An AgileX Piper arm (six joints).
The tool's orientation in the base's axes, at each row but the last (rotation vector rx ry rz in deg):
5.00 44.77 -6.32
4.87 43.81 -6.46
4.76 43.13 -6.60
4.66 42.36 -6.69
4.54 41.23 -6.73
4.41 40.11 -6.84
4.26 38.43 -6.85
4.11 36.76 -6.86
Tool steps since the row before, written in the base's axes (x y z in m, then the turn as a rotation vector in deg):
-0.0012 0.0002 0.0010 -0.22 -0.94 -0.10
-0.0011 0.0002 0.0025 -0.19 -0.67 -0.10
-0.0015 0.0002 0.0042 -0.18 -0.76 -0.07
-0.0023 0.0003 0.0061 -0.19 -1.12 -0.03
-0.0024 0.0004 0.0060 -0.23 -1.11 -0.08
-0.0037 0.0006 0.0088 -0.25 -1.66 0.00
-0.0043 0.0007 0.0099 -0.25 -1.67 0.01
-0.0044 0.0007 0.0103 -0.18 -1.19 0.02
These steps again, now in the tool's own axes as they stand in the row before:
-0.0016 0.0001 -0.0002 -0.02 -0.96 -0.11
-0.0025 0.0001 0.0010 -0.02 -0.69 -0.12
-0.0040 0.0001 0.0020 -0.03 -0.78 -0.08
-0.0058 0.0002 0.0029 -0.03 -1.14 -0.02
-0.0058 0.0003 0.0029 -0.03 -1.13 -0.08
-0.0085 0.0004 0.0043 -0.05 -1.68 0.02
-0.0096 0.0004 0.0050 -0.06 -1.69 0.03
-0.0097 0.0004 0.0056 -0.05 -1.20 0.03

